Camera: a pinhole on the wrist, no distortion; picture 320 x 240 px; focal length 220.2 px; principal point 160.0 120.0 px. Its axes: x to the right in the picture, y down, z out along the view. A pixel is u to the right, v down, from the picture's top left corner.
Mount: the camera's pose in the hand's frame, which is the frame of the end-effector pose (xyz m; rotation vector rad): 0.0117 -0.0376 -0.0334 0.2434 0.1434 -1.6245
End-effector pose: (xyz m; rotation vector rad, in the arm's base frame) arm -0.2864 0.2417 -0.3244 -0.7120 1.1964 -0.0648
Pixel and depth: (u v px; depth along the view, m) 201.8 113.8 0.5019
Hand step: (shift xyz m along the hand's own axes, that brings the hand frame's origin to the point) -0.0427 -0.2491 0.4286
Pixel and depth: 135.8 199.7 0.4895
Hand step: 0.1568 -0.1151 0.4634
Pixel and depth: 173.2 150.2 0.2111
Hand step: 0.0251 -0.1024 0.1695
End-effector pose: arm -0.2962 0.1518 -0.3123 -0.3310 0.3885 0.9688
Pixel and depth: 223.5 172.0 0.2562
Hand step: 0.0500 -0.1747 0.2000
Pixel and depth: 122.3 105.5 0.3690
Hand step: -0.0349 -0.0631 0.3380
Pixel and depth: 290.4 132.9 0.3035
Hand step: -0.0017 -0.2856 0.2177
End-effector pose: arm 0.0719 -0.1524 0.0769 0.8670 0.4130 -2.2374
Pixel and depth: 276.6 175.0 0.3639
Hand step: 0.0662 -0.3177 0.2770
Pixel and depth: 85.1 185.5 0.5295
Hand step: 0.1413 -0.0010 0.5318
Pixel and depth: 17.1 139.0 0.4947
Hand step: 0.0371 0.1518 0.5262
